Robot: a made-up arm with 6 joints.
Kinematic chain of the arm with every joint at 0, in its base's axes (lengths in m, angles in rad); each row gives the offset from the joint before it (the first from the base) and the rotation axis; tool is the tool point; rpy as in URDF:
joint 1: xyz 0 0 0.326 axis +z
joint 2: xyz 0 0 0 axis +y
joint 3: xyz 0.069 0 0.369 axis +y
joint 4: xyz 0.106 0 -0.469 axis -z
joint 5: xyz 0 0 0 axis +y
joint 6: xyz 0.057 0 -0.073 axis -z
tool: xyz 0 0 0 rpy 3.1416 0 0
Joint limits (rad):
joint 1: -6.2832..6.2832
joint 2: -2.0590..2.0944
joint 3: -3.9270..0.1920
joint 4: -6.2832..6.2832
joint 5: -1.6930..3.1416
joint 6: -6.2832..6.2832
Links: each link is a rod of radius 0.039 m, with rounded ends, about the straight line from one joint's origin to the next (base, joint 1, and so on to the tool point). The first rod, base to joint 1, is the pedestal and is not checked.
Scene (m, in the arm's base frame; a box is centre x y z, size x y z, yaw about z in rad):
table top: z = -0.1
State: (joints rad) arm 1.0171 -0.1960 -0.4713 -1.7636 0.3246 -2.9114
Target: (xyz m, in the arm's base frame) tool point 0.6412 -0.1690 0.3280
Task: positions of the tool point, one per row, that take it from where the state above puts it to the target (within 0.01 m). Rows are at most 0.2 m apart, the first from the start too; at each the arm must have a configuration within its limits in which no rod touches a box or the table.
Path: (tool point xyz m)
1: 0.3231 0.3427 0.3345
2: 0.4461 0.2697 0.3387
3: 0.5491 0.1549 0.3389
4: 0.6179 0.0050 0.3353
5: 0.6412 -0.1690 0.3280

